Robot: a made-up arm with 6 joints. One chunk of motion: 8 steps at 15 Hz.
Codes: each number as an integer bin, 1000 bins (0 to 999) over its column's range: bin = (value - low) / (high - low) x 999, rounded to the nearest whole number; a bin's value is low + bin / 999 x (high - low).
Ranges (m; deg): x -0.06..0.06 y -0.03..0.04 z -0.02..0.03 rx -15..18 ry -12..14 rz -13..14
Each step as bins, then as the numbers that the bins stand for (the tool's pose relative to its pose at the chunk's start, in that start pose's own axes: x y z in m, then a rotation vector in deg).
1 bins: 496 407 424 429 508 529
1 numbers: -0.0004 -0.0015 0.0012 -0.83 1.22 1.30
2 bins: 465 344 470 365 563 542
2 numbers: -0.0041 -0.0059 0.0035 -2.94 2.65 1.65
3 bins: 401 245 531 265 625 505
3 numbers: -0.0118 -0.0128 0.0066 -6.25 4.27 0.65
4 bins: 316 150 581 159 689 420
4 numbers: -0.0220 -0.0195 0.0091 -9.75 5.93 -1.65
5 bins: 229 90 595 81 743 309
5 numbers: -0.0325 -0.0237 0.0098 -12.32 7.34 -4.65
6 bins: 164 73 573 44 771 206
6 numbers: -0.0403 -0.0249 0.0087 -13.55 8.07 -7.43
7 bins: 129 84 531 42 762 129
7 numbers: -0.0445 -0.0241 0.0066 -13.61 7.83 -9.51
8 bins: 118 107 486 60 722 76
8 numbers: -0.0458 -0.0225 0.0043 -13.02 6.79 -10.95
